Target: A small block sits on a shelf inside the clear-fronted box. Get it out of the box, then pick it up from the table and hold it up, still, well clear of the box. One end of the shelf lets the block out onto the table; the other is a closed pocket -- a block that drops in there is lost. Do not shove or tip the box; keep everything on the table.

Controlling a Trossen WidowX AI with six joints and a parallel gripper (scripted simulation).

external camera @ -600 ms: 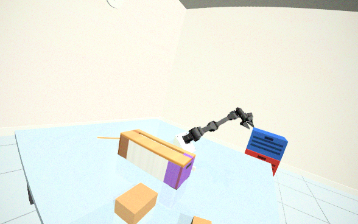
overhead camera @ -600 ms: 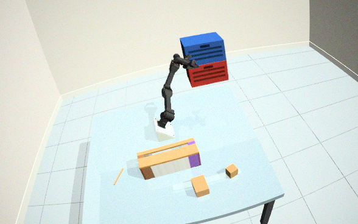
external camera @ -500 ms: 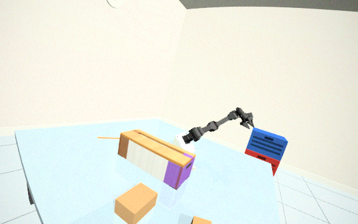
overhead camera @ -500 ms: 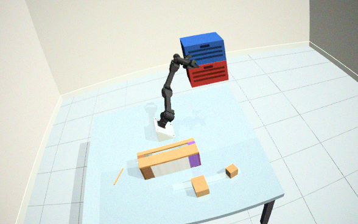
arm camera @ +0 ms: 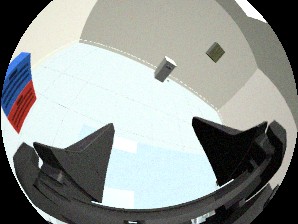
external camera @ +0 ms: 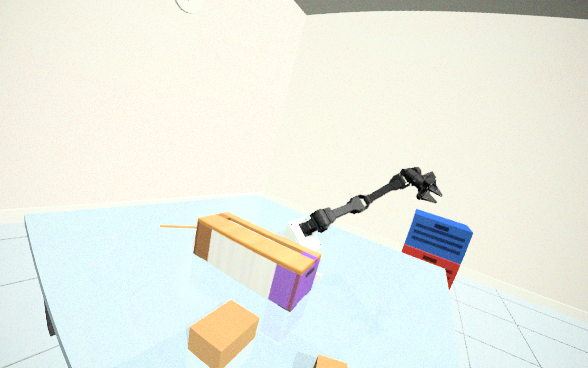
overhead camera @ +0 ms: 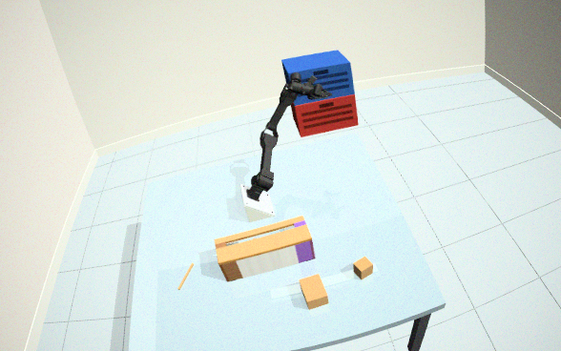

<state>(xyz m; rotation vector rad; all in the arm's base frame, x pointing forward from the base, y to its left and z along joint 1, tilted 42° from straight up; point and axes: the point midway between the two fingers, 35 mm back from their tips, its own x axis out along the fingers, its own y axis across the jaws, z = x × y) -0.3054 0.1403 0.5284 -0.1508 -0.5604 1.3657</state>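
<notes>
Right now my gripper tip is 640 mm short of the clear-fronted box, 470 mm to the left of it and 290 mm above it. From my gripper tip the other things lie so: tan block (650 mm ahead, 500 mm to the right, 260 mm below); thin tan stick (850 mm to the right, 700 mm ahead, 340 mm below).
</notes>
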